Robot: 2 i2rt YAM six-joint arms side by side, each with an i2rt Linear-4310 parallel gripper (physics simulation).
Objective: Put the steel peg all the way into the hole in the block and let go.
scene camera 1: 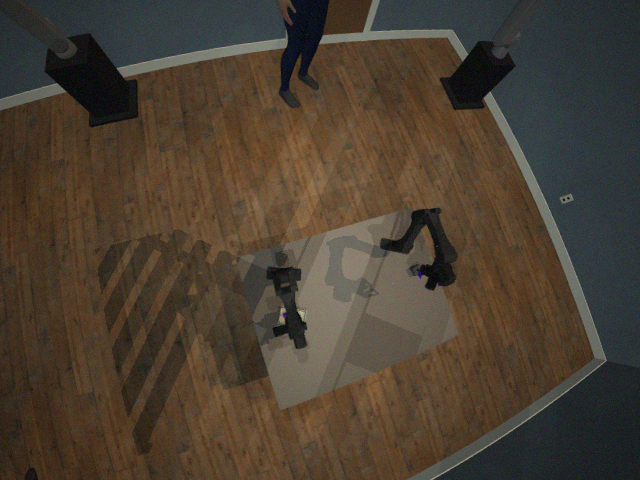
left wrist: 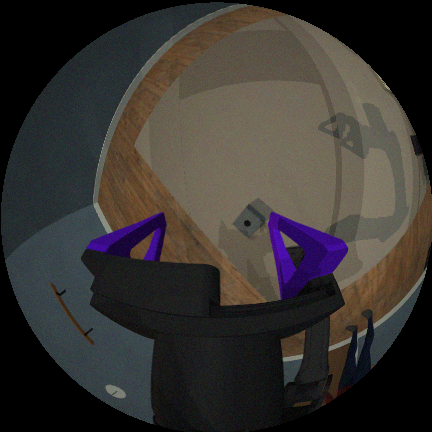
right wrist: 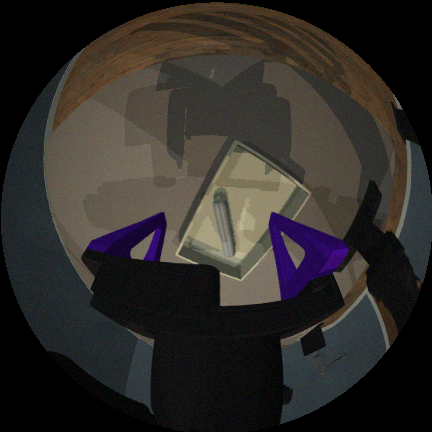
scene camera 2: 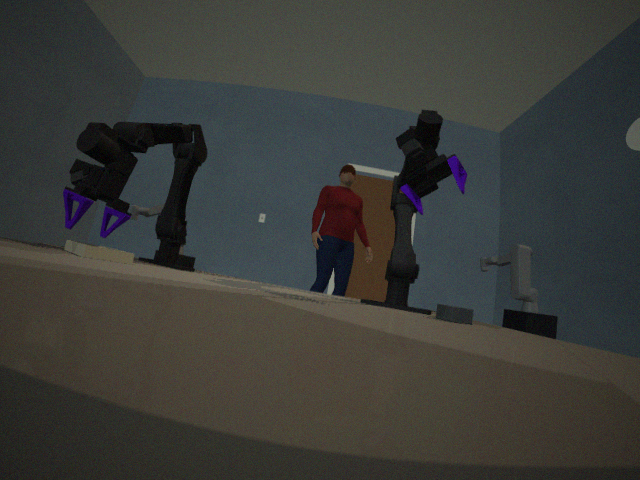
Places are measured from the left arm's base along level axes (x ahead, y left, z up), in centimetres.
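Pixels of known places: left gripper, fingertip midpoint: (left wrist: 216,217) (scene camera 2: 441,203); right gripper, fingertip midpoint: (right wrist: 217,217) (scene camera 2: 86,233); left arm's base, link origin: (scene camera 1: 395,246) (scene camera 2: 395,308); right arm's base, link origin: (right wrist: 357,229) (scene camera 2: 165,265).
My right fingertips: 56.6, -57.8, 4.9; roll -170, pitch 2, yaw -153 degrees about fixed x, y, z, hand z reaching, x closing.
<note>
For each thing: its top centre in the pictures, then the offset to it from my right fingertips, as dx, dy, dz. Level surfaces: height alone.
- steel peg, top centre: (right wrist: 224,234) -2.3, +2.7, -2.8
- shallow cream tray, top centre: (right wrist: 240,226) (scene camera 2: 99,246) (scene camera 1: 292,317) -3.2, +0.8, -2.4
- grey block, top centre: (left wrist: 246,223) (scene camera 2: 455,306) (scene camera 1: 417,269) -43.4, +73.4, -1.5
- pale table top, surface height: dz -4.9
The steel peg (right wrist: 224,227) lies in a shallow cream tray (right wrist: 235,269) (scene camera 2: 103,253) (scene camera 1: 301,313), its lower end in the right wrist view near a tray wall. My right gripper (right wrist: 217,217) (scene camera 2: 86,232) is open above the tray; the peg shows below and between its fingers, not gripped. The grey block (left wrist: 248,215) (scene camera 2: 454,314) (scene camera 1: 414,269) sits on the table, its dark round hole facing up and empty. My left gripper (left wrist: 216,217) (scene camera 2: 442,203) is open and empty, high above the table near the block. The peg is too hidden to see in either scene camera.
The pale table top (scene camera 1: 330,330) carries both arms, the tray at the left and the block at the right in scene camera 1. Shadows cross the table. A person (scene camera 2: 341,217) (scene camera 1: 301,46) stands beyond it. Dark pedestals (scene camera 1: 90,82) (scene camera 1: 478,74) stand on the floor farther back.
</note>
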